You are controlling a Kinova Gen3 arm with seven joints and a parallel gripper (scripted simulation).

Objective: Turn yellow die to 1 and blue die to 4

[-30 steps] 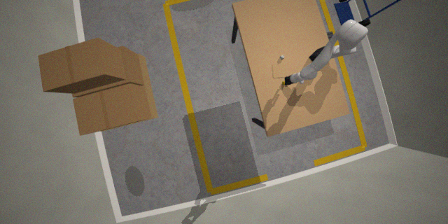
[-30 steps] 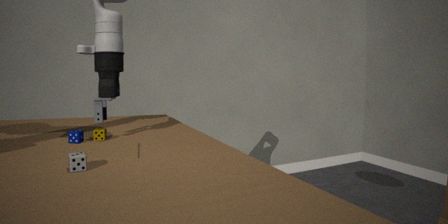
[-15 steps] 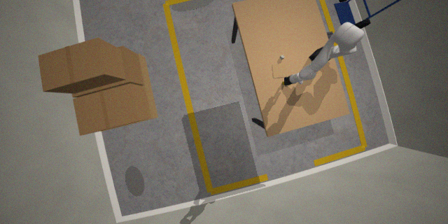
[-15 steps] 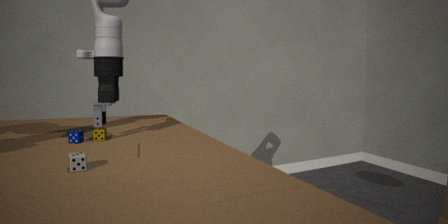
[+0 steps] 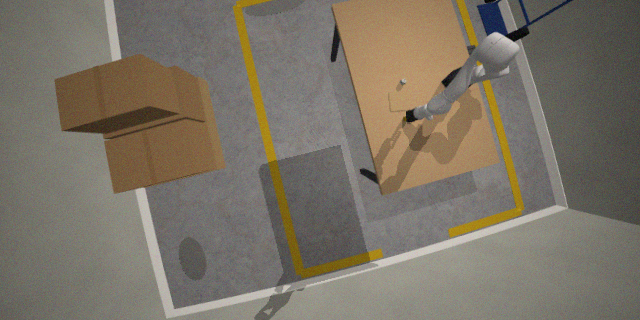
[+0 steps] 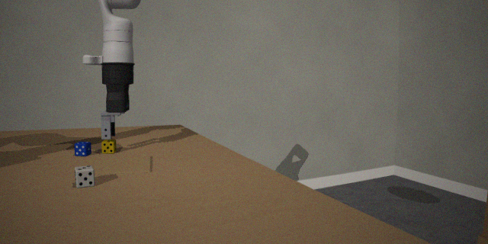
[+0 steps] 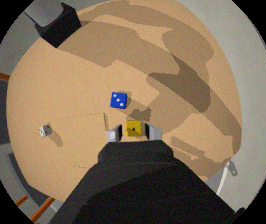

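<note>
The yellow die is 4 cm below my hand. Also, from my hand: white die: 3 cm behind, 27 cm to the right, 4 cm below; then tan mat: 2 cm ahead, 13 cm to the right, 5 cm below; then blue die: 6 cm behind, 2 cm to the right, 4 cm below.
</note>
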